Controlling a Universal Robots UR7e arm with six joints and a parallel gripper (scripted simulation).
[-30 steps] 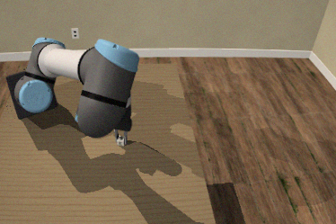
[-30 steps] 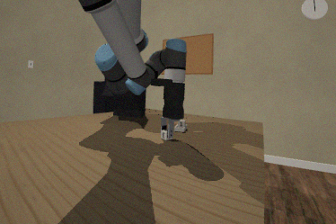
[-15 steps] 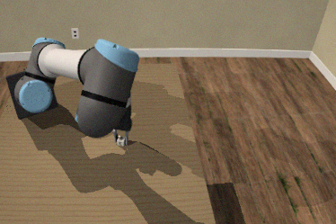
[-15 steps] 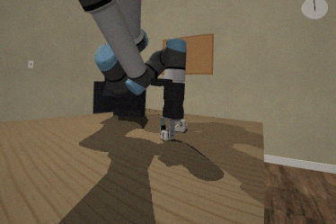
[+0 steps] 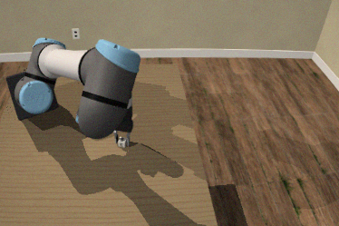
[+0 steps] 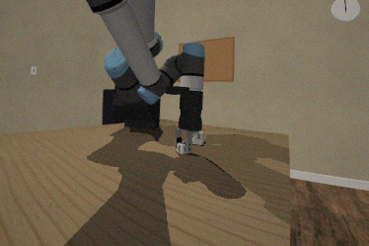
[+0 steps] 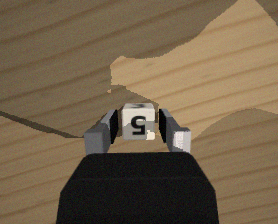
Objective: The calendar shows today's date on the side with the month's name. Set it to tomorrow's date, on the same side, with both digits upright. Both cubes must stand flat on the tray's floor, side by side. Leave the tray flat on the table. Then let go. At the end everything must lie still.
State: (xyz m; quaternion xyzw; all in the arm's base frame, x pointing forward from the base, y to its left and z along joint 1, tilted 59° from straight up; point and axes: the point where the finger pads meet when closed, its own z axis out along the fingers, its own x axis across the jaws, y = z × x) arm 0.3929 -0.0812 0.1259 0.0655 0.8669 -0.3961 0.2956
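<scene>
The white digit cube lies 10 mm below my hand. The rest, counted from my hand: white tray: 150 mm to the left, 20 mm below.
</scene>
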